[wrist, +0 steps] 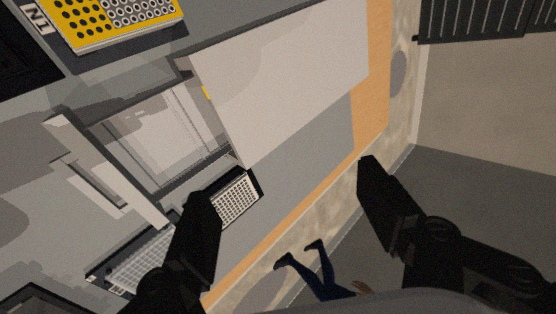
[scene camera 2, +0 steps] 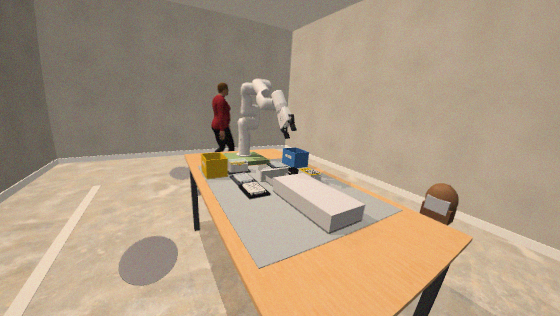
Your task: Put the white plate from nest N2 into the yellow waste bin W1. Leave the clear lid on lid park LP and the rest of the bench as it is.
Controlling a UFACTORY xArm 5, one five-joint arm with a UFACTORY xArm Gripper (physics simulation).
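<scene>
Visible in the wrist view: my gripper (wrist: 283,191). A long white box (scene camera 2: 330,209) appears also at (wrist: 263,84). A grey mat (scene camera 2: 271,229) is visible again at (wrist: 61,234). Present as well: a nest N4 (wrist: 129,248).
</scene>
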